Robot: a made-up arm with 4 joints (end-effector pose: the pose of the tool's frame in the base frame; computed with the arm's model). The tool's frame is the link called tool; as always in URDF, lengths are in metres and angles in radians. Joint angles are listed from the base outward.
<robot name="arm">
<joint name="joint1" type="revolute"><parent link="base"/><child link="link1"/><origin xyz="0 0 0.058" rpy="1.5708 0 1.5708"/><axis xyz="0 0 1"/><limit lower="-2.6" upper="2.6"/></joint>
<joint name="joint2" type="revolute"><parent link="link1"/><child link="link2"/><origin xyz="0.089 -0.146 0.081" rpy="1.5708 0 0"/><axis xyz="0 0 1"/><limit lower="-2.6" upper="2.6"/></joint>
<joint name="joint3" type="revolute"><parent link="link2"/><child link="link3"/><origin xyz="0.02 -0.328 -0.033" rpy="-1.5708 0 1.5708"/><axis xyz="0 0 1"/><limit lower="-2.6" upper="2.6"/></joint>
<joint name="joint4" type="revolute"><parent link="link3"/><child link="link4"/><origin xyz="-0.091 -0.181 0.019" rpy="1.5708 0 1.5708"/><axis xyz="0 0 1"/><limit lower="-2.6" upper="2.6"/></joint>
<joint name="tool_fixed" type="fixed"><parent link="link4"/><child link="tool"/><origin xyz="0.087 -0.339 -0.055" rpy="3.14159 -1.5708 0"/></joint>
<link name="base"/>
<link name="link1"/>
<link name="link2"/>
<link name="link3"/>
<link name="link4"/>
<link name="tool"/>
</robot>
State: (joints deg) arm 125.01 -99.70 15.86 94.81
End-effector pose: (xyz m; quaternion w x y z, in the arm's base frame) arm 0.2793 0.2334 -0.2593 0.3166 -0.5645 0.2831 -0.7077
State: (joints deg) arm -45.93 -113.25 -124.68 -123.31
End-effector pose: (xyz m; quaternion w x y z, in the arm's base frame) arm 0.4472 -0.1184 0.6094 0.7124 0.3236 -0.1380 -0.6072
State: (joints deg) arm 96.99 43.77 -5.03 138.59
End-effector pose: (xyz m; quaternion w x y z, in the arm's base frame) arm -0.4773 0.0977 0.2648 0.4467 -0.8125 0.0942 0.3626
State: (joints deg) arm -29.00 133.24 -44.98 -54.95
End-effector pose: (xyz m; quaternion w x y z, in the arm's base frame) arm 0.7687 0.2319 -0.4122 0.5074 0.0158 0.3383 -0.7923
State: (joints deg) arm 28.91 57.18 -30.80 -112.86
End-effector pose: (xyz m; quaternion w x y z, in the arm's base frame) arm -0.3535 0.8235 -0.0482 0.7143 -0.4717 0.5123 0.0692
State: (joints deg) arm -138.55 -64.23 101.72 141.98
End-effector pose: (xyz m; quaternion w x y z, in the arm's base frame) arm 0.2565 0.0480 0.4308 0.5220 0.4281 0.7197 0.1619
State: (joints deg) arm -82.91 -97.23 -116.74 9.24
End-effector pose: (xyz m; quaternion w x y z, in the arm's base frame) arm -0.2005 0.0048 0.3083 0.1055 0.7192 -0.6739 0.1325
